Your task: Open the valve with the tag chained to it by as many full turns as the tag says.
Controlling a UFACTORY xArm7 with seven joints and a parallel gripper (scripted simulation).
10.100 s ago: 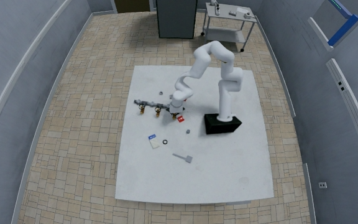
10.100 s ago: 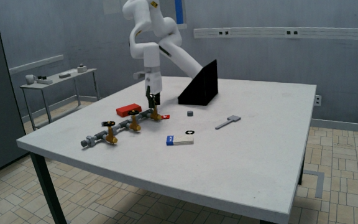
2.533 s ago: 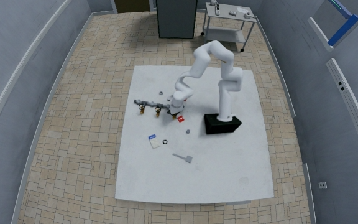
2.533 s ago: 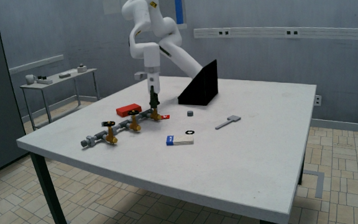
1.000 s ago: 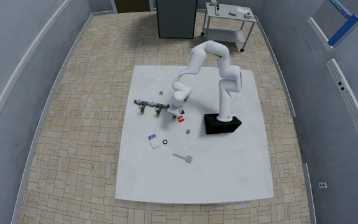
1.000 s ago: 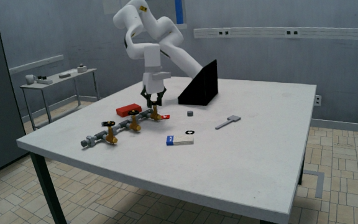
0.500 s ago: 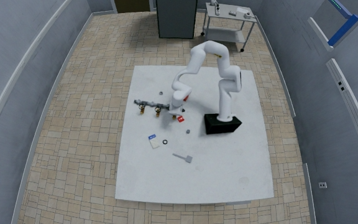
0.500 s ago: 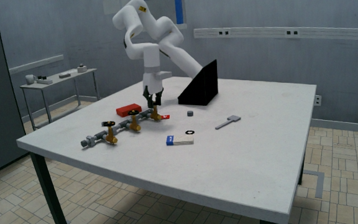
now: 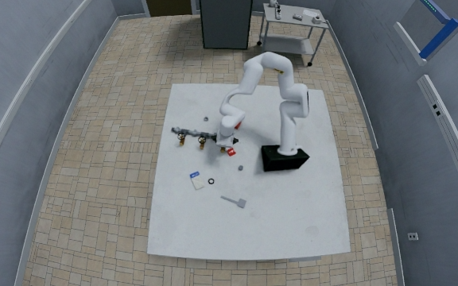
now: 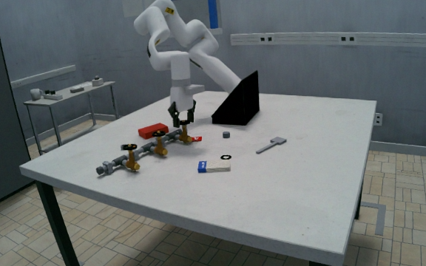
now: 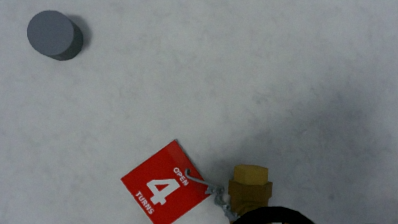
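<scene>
Now: the red tag 90 mm below my hand, 40 mm behind it and 30 mm to the left of it. Also, from my hand: white box: 200 mm to the left, 190 mm ahead, 90 mm below; red block: 210 mm to the right, 80 mm below, 80 mm behind; grey flat tool: 360 mm to the left, 90 mm below, 30 mm behind.
</scene>
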